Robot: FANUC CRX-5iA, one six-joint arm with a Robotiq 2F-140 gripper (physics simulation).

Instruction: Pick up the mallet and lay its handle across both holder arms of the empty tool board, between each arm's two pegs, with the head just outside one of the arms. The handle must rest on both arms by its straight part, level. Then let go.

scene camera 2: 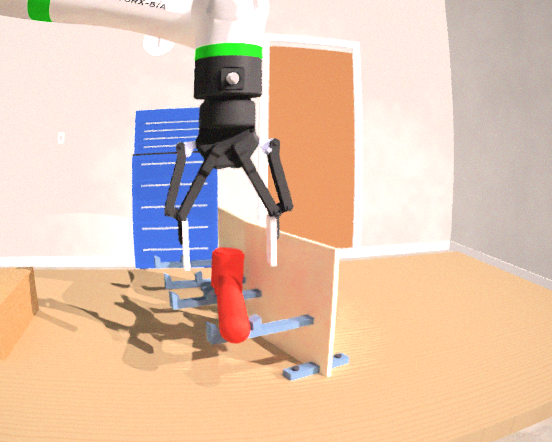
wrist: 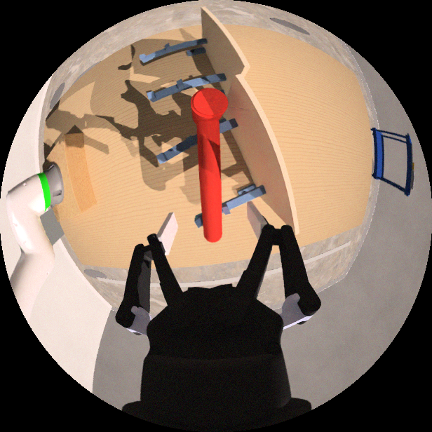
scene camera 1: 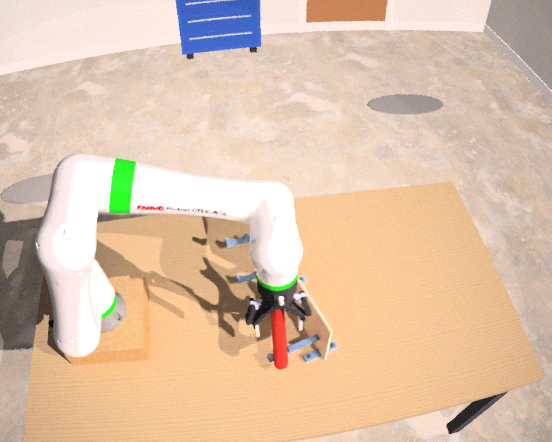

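Pixels of known places: gripper, between the fingertips: point(scene camera 2: 229, 266) point(scene camera 1: 278, 329); arm's base, origin of its link: point(scene camera 1: 105, 311).
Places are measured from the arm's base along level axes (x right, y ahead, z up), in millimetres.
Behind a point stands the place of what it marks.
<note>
A red mallet point(scene camera 1: 280, 345) {x 276, y 489, z 39 mm} point(scene camera 2: 231, 305) {x 283, y 484, z 39 mm} point(wrist: 210, 175) lies with its head away from scene camera 2, beyond the far arm. Its handle crosses the near blue holder arm point(scene camera 1: 303, 344) {x 276, y 559, z 0 mm} point(scene camera 2: 280, 326) {x 281, y 554, z -2 mm} point(wrist: 245, 199) between that arm's pegs. At the far holder arm point(scene camera 2: 189, 301) {x 143, y 455, z 0 mm} point(wrist: 172, 152), the handle appears on the board side of the inner peg, askew to the board point(scene camera 1: 320, 320) {x 261, y 609, z 93 mm} point(scene camera 2: 300, 280) {x 234, y 605, z 48 mm} point(wrist: 265, 150). Contact with the far arm is hidden. My gripper point(scene camera 1: 279, 331) {x 247, y 493, z 83 mm} point(scene camera 2: 229, 266) {x 247, y 493, z 83 mm} point(wrist: 210, 214) is open and empty, fingers on either side, their tips above the handle.
A second board point(scene camera 2: 232, 225) {x -90, y 602, z 76 mm} point(wrist: 220, 45) stands behind the first, with two more blue arms point(wrist: 172, 51) point(wrist: 167, 91). The robot's wooden base block point(scene camera 1: 112, 320) {x 59, y 28, z 32 mm} point(scene camera 2: 15, 305) {x 49, y 122, z -25 mm} point(wrist: 80, 175) is at the left. The wooden table point(scene camera 1: 400, 300) {x 194, y 937, z -88 mm} carries everything.
</note>
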